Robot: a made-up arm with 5 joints. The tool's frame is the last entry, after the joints.
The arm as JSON. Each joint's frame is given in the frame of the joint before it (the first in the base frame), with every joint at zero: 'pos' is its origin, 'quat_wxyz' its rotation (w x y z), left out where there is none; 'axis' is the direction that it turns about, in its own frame. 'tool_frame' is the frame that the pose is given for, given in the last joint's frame.
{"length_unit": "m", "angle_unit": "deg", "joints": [
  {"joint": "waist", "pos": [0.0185, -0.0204, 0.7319], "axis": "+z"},
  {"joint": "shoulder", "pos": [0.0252, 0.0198, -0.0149], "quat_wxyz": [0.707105, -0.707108, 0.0, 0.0], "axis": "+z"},
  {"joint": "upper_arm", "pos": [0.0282, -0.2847, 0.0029], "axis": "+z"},
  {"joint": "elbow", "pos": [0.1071, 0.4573, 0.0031], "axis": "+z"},
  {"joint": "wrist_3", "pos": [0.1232, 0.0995, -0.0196], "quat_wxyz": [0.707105, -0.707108, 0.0, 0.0], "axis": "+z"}
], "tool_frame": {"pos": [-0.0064, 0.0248, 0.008], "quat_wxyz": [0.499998, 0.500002, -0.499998, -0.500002]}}
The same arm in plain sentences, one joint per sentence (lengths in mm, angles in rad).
The arm has five revolute joints in a row. What follows holds with every joint at zero, and every direction is one of the base frame's.
The first joint is mounted 18.5 mm along +x and 20.4 mm along -y and 731.9 mm along +z from the base frame's origin and rotates about +z.
The second joint is mounted 25.2 mm along +x and 19.8 mm along +y and 14.9 mm along -z from the first joint and rotates about +y.
The third joint is mounted 28.2 mm along +x and 2.9 mm along +y and 284.7 mm along +z from the second joint and rotates about +y.
The fourth joint is mounted 107.1 mm along +x and 3.1 mm along +y and 457.3 mm along -z from the third joint and rotates about +y.
The fifth joint is mounted 123.2 mm along +x and 19.6 mm along -y and 99.5 mm along -z from the fourth joint and rotates about -z.
The tool frame, which is the frame that the pose is given for, is mounted 6.4 mm along -x and 24.8 mm along -y and 8 mm along -z from the fifth joint; its axes are the base frame's turned by roll -1.5708, pitch 0 and yaw 1.5708 rad (as in URDF: about the fixed x, then y, then z).

